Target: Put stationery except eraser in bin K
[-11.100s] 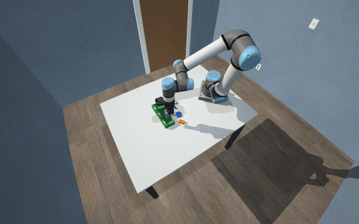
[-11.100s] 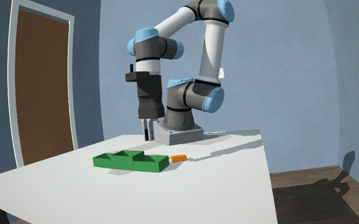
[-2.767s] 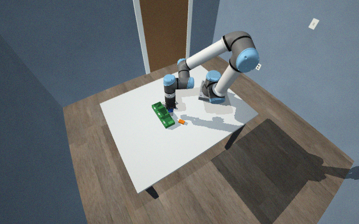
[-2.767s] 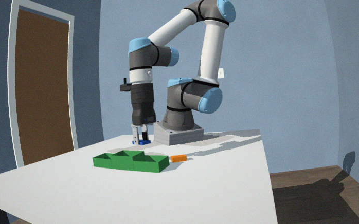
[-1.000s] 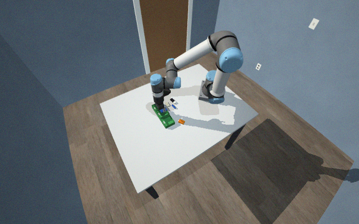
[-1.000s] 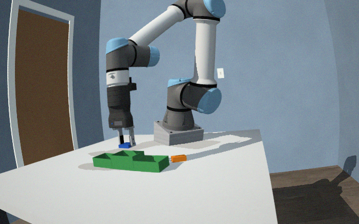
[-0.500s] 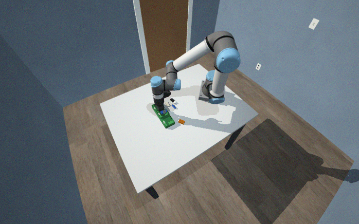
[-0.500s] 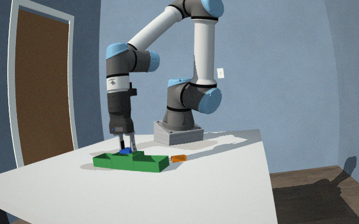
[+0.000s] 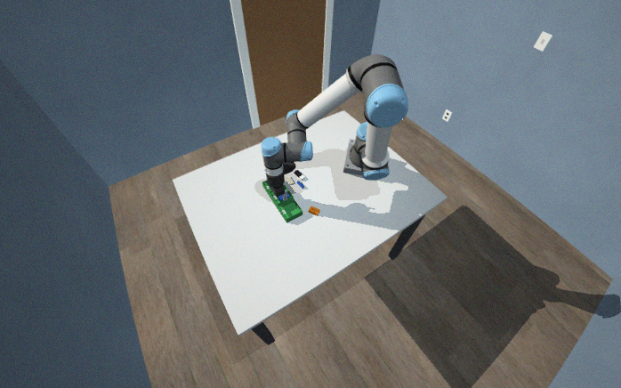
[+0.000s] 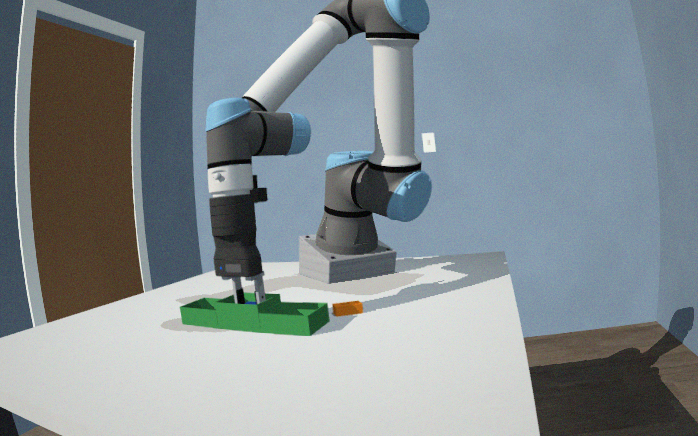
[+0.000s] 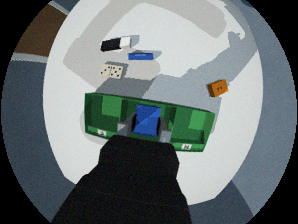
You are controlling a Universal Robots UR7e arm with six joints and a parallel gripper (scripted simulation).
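The three joined green bins lies 10 mm ahead of my hand and 20 mm below it. The rest, counted from my hand: white die 80 mm behind, 90 mm to the right, 40 mm below; blue stick 120 mm behind, 30 mm to the right, 30 mm below; blue block 10 mm below.
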